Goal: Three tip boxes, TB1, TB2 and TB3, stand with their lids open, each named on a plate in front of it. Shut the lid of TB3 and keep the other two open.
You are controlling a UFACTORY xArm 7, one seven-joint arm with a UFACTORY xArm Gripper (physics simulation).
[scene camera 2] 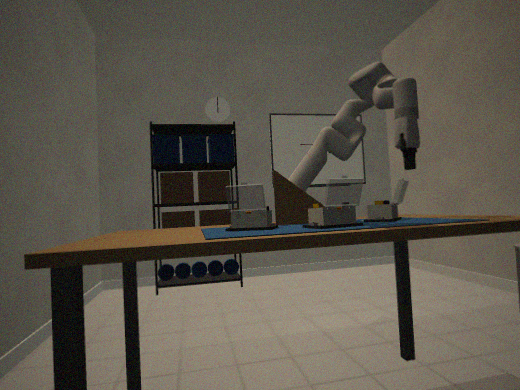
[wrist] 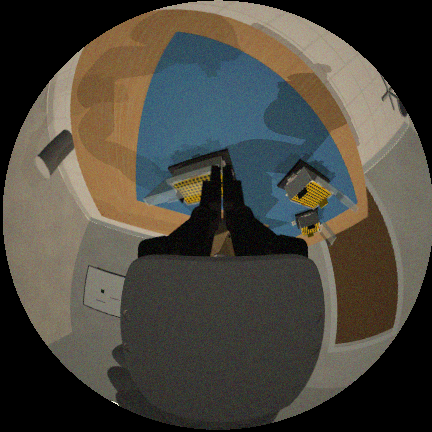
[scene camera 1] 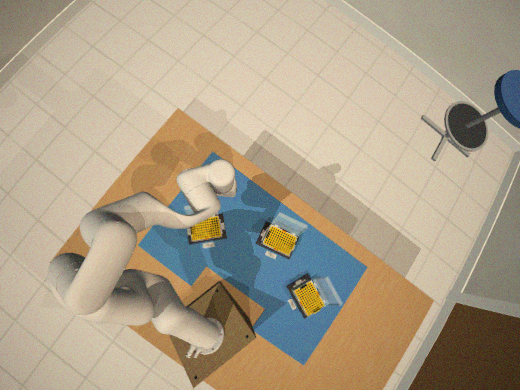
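Seen in the pictures: gripper, between the fingertips: (scene camera 2: 410,169) (wrist: 221,177); arm's base, origin of its link: (scene camera 2: 295,187) (scene camera 1: 207,335).
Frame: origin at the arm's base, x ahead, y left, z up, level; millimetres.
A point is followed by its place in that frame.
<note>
TB3 (scene camera 1: 206,229) (scene camera 2: 381,212) {z -122, x 363, y 176 mm} (wrist: 191,190) {z -11, x 398, y 246 mm} is the box with yellow tips nearest my gripper. Its clear lid (scene camera 1: 188,209) {z -9, x 343, y 299 mm} (scene camera 2: 400,191) {z -52, x 407, y 227 mm} (wrist: 162,194) {z -13, x 371, y 285 mm} stands open, leaning back, partly hidden by the arm in scene camera 1. TB1 (scene camera 1: 281,240) {z -97, x 436, y -68 mm} (scene camera 2: 332,216) (wrist: 314,193) {z -98, x 442, y -61 mm}, the middle box, has its lid (scene camera 1: 290,223) {z -52, x 506, y -57 mm} (scene camera 2: 344,192) {z -52, x 509, y -57 mm} open. TB2 (scene camera 1: 308,298) {z -97, x 293, y -282 mm} (scene camera 2: 251,219) (wrist: 309,226) {z -89, x 319, y -234 mm}, at the far end, has its lid (scene camera 1: 328,291) {z -55, x 356, y -325 mm} (scene camera 2: 249,196) {z -47, x 370, y -311 mm} open. The plate names are unreadable. My gripper (scene camera 2: 410,167) {z 20, x 458, y 230 mm} (wrist: 221,177) {z 20, x 458, y 230 mm} is shut and empty, above TB3's raised lid and apart from it; its fingertips are hidden in scene camera 1.
The boxes stand on a blue mat (scene camera 1: 330,260) {z -154, x 479, y -307 mm} (wrist: 200,100) {z -155, x 483, y 281 mm} on the wooden table (scene camera 1: 385,310) {z -158, x 416, y -646 mm} (scene camera 2: 150,245) {z -158, x 578, y -603 mm}. The arm's brown base block (scene camera 1: 227,310) {z -19, x 108, y -15 mm} (scene camera 2: 287,207) {z -88, x 114, y -86 mm} stands behind the mat. The arm reaches over the TB3 side. A shelf rack (scene camera 2: 192,128) stands beyond the table.
</note>
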